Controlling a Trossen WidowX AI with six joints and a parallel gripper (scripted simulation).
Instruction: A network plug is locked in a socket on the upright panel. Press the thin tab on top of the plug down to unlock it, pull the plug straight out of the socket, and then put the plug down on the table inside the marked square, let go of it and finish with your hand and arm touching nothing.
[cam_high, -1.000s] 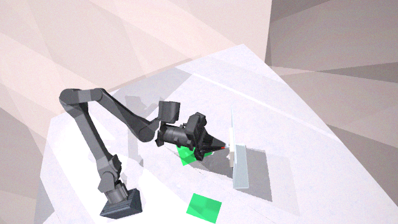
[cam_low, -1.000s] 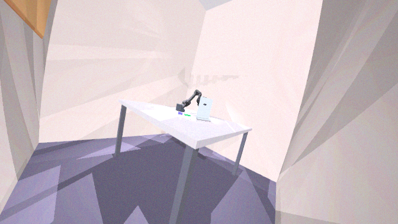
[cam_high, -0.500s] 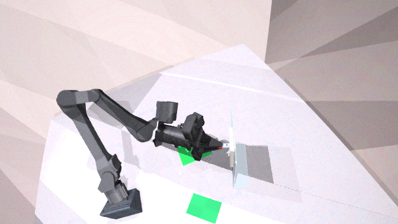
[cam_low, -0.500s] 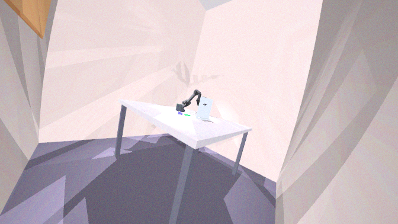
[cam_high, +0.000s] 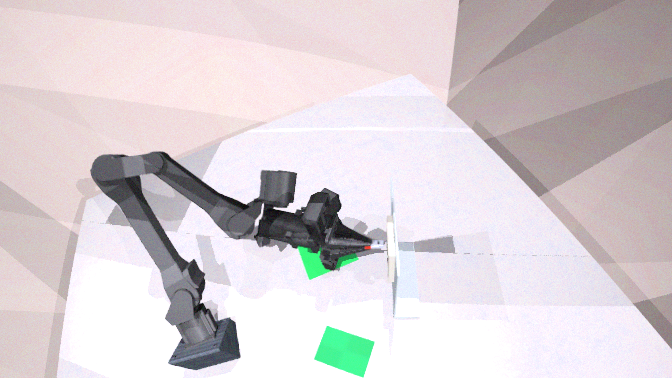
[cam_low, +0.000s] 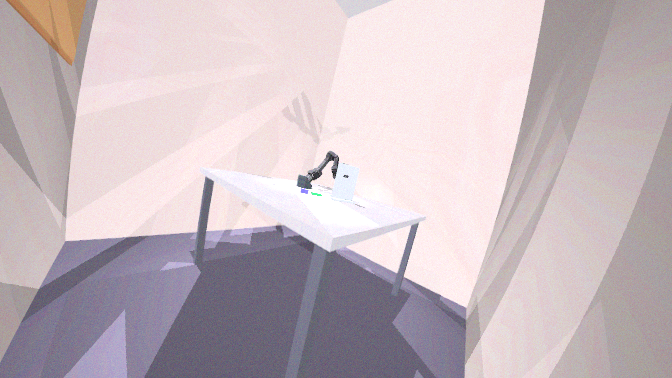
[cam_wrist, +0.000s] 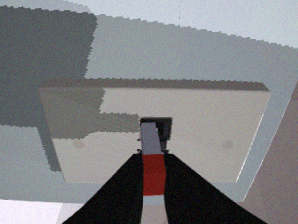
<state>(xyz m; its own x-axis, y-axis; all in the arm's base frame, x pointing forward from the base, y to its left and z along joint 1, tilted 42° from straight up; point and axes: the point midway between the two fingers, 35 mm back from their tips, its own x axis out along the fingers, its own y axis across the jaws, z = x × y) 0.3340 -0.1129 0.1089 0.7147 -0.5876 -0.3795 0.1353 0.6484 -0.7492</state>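
The upright panel is 4 cm ahead of my gripper tip, 3 cm to the right of it and 6 cm below it. Round my gripper tip: network plug (right at my gripper tip).
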